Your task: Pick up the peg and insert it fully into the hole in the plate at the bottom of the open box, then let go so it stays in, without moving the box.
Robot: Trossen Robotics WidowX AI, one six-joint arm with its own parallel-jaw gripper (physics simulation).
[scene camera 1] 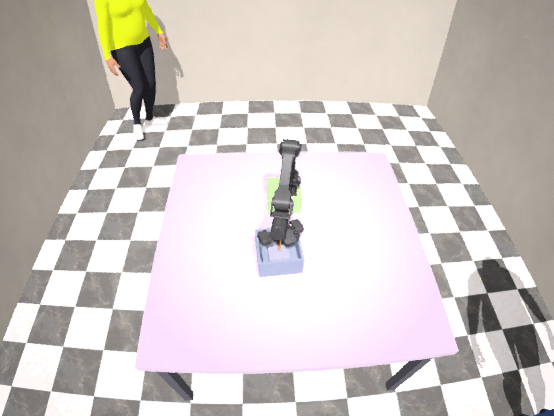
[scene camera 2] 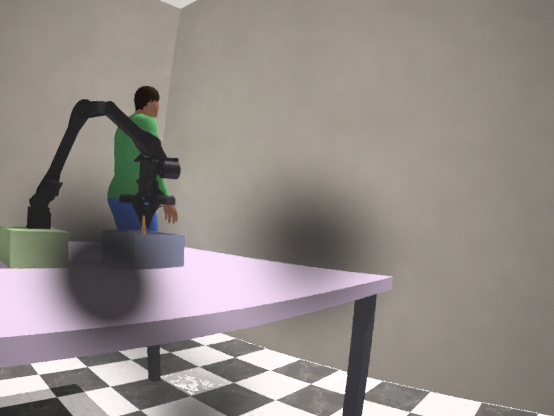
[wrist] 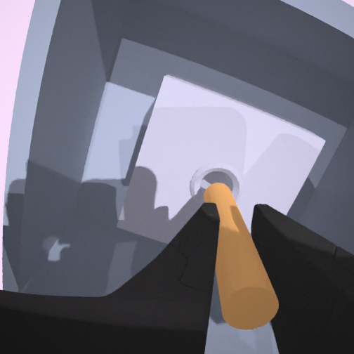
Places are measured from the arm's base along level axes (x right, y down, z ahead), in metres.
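Where they show: gripper, between the fingertips: [scene camera 1: 280, 244] [scene camera 2: 145, 227]; arm's base, origin of its link: [scene camera 1: 290, 191] [scene camera 2: 37, 228].
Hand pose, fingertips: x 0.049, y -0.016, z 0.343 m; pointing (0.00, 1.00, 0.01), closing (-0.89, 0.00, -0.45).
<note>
Things, the pixels of their top centre, and the offset from my fingertips. Level surfaces: height alone.
- orange peg, centre of its top: [scene camera 2: 144, 215] [scene camera 1: 279, 237] dx +0.004, dy -0.037, dz -0.009 m
- open blue-grey box, centre of its top: [scene camera 2: 142, 232] [scene camera 1: 278, 244] dx +0.006, dy +0.014, dz -0.012 m
- pink table, height of its surface: dy +0.112 m
The orange peg [scene camera 1: 279, 246] [scene camera 2: 144, 226] [wrist: 242, 265] is held between the fingers of my gripper [scene camera 1: 280, 243] [scene camera 2: 145, 223] [wrist: 233, 215], which is shut on it. In the wrist view the peg's far end overlaps the near edge of the round hole's ring [wrist: 194, 186], and part of the dark opening shows beyond it. The hole is in the pale square plate [wrist: 195, 135] at the bottom of the open blue-grey box [scene camera 1: 280, 268] [scene camera 2: 160, 251] [wrist: 44, 35]. In scene camera 2 the peg's lower end is near the box rim; its exact height above the plate is hard to tell.
The box walls stand around the plate. A green block [scene camera 1: 271, 192] [scene camera 2: 39, 250] stands behind the box, by the arm's base, on the pink table [scene camera 1: 210, 310] [scene camera 2: 250, 285]. Dark blurs cover parts of scene camera 2. People stand beyond the table.
</note>
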